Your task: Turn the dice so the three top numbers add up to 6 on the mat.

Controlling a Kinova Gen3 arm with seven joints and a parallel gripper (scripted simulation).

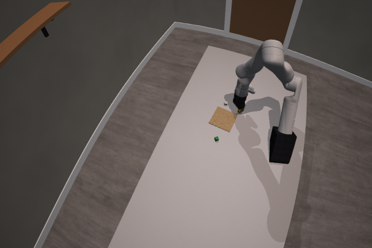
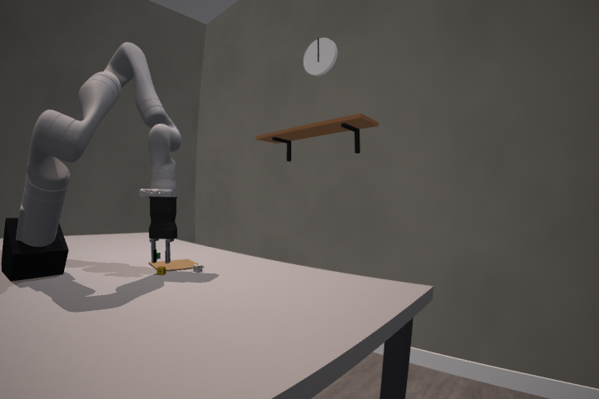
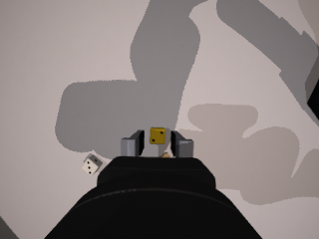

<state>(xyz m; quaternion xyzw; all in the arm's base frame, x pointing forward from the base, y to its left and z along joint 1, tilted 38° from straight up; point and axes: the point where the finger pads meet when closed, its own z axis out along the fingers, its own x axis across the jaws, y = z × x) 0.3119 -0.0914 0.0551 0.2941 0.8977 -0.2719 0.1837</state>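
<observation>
The yellow die is 4 cm below my hand. From my hand the other things lie so: green die (8 cm ahead, 24 cm to the left, 4 cm below); tan mat (8 cm ahead, 9 cm to the left, 5 cm below); white die (10 cm ahead, 2 cm to the right, 4 cm below).
</observation>
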